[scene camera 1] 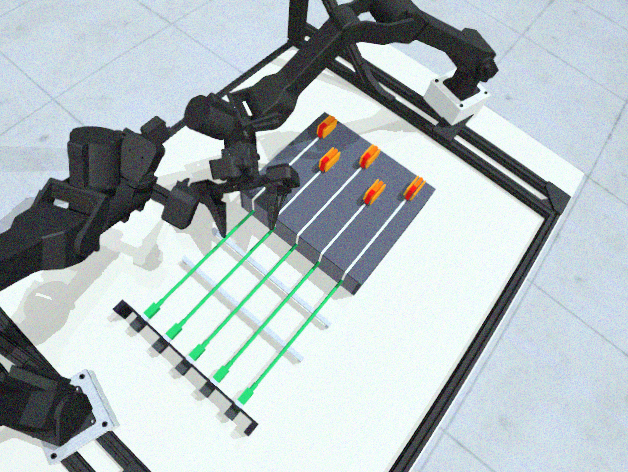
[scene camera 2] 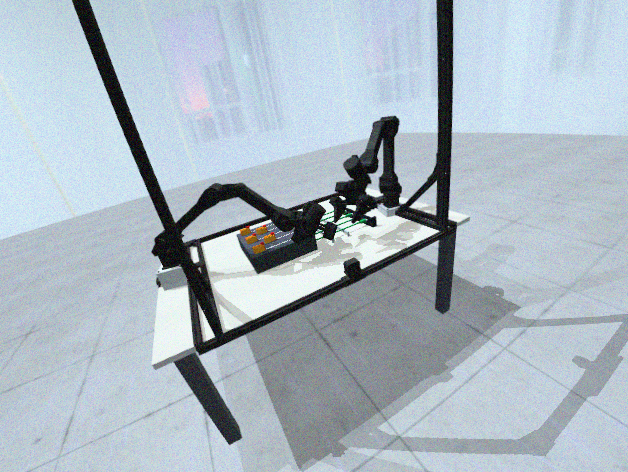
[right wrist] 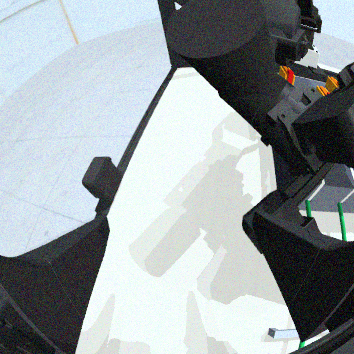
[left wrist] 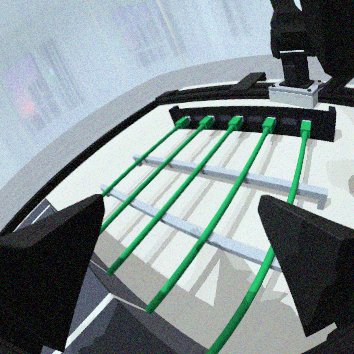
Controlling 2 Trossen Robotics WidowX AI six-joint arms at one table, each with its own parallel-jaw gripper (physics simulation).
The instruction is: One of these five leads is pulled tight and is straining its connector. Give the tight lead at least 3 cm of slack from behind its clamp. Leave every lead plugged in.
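Where they show: left gripper, fingertip midpoint: [scene camera 1: 247,233] [left wrist: 184,203]; right gripper, fingertip midpoint: [scene camera 1: 165,168] [scene camera 2: 343,222] [right wrist: 182,222]; left arm's base at its link origin: [scene camera 1: 461,87] [scene camera 2: 172,263]; right arm's base at its link origin: [scene camera 1: 68,415] [scene camera 2: 391,205] [left wrist: 296,83].
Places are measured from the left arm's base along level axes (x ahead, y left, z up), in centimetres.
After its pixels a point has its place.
Five green leads [scene camera 1: 294,336] @[x 60.6, y 24.4, z -5.0 cm] [left wrist: 172,200] @[x 59.9, y 13.1, z -5.1 cm] run from a black socket strip [scene camera 1: 249,425] @[x 73.9, y 32.0, z -3.2 cm] [left wrist: 324,125] @[x 80.7, y 5.7, z -5.3 cm] to a dark block [scene camera 1: 355,241] @[x 43.2, y 17.0, z -1.0 cm], where they continue white to orange-and-red clamps [scene camera 1: 329,160] @[x 38.1, y 1.7, z 0.7 cm] [scene camera 2: 258,247] @[x 33.6, y -6.4, z 1.1 cm] [right wrist: 287,74] @[x 34.8, y -5.4, z 1.0 cm]. All five connectors sit at the strip. In the left wrist view the rightmost lead bows; which lead is tight I cannot tell. My left gripper [scene camera 1: 248,232] @[x 58.7, y 6.5, z 0.4 cm] [left wrist: 184,203] @[x 58.7, y 6.5, z 0.4 cm] is open by the block's front edge, fingertips around the two upper-left leads, holding nothing. My right gripper [scene camera 2: 350,215] @[x 64.8, y -9.7, z 4.1 cm] [right wrist: 182,222] @[x 64.8, y -9.7, z 4.1 cm] is open and empty; its fingertips are hidden in scene camera 1.
Two pale rails [scene camera 1: 238,308] @[x 65.9, y 15.3, z -5.0 cm] [left wrist: 235,177] @[x 66.3, y 10.7, z -5.9 cm] cross under the leads between strip and block. The right arm [scene camera 1: 50,238] @[x 80.6, y 6.1, z 23.7 cm] reaches in from the left, its gripper close beside the left gripper. The left arm [scene camera 1: 304,65] @[x 40.2, y -6.2, z 17.9 cm] passes over the block's upper-left side. A black frame [scene camera 1: 472,324] edges the table.
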